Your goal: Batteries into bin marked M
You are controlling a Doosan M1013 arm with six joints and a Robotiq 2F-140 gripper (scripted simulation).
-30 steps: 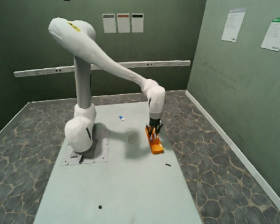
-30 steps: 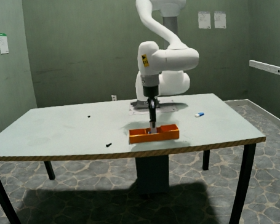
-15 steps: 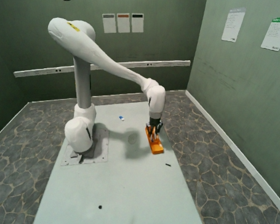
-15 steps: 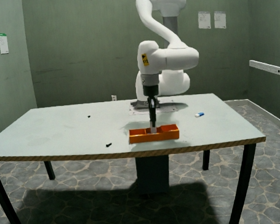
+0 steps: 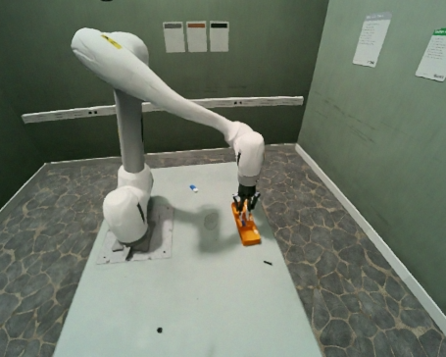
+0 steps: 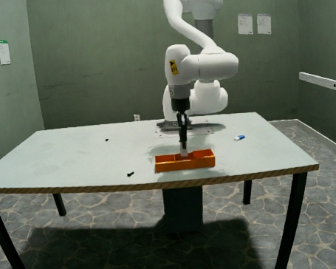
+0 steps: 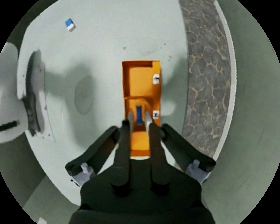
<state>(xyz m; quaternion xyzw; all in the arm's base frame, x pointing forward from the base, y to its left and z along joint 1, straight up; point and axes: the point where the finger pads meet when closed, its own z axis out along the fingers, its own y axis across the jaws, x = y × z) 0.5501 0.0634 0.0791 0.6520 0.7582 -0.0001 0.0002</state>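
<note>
Right now the orange bin is 1 cm ahead of my hand and 6 cm below it. Round my hand: black dot-like piece (35 cm behind, 47 cm to the right, 8 cm below); white object (28 cm behind, 28 cm to the left, 7 cm below).
</note>
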